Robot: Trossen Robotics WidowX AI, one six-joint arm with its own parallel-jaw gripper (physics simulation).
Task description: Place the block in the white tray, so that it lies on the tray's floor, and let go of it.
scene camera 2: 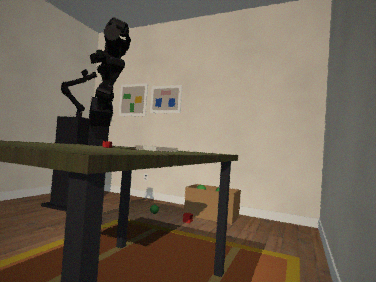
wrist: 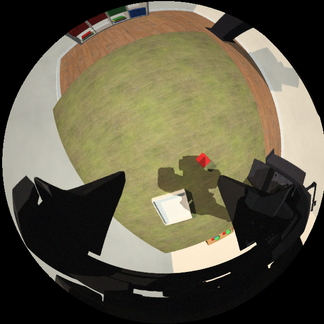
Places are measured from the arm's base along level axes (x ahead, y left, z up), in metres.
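Pixels of known places: gripper, fingertip midpoint: (scene camera 2: 108,86); arm's base, origin of the base link: (scene camera 2: 102,104).
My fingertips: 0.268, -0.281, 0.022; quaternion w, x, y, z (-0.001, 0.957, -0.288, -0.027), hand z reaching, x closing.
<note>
Ahead of a thing's pixels: the offset from my fingertips to its middle, as dx, dy, dz. "spot": to the spot under its first point.
A red block @[-0.085, +0.126, -0.240] (scene camera 2: 107,144) (wrist: 203,160) sits on the green table (scene camera 2: 160,160) (wrist: 150,100). The white tray @[spot: +0.166, +0.248, -0.245] (scene camera 2: 166,149) (wrist: 175,210) lies on the table, apart from the block; its pale floor shows bare in the wrist view, partly shaded along one side. My gripper (wrist: 173,178) is open with nothing between its fingers. It is high above the table; in the wrist view the block appears between the fingertips, nearer the right one, and the tray lower down. In the scene view the arm stands nearly upright and its fingers are too dark to make out.
The arm's shadow falls on the table beside the block and tray. A black pedestal (scene camera 2: 72,131) (wrist: 227,27) stands beyond the table. A brown box (scene camera 2: 210,204) with green balls, a green ball (scene camera 2: 154,209) and a red cube (scene camera 2: 187,217) are on the floor.
</note>
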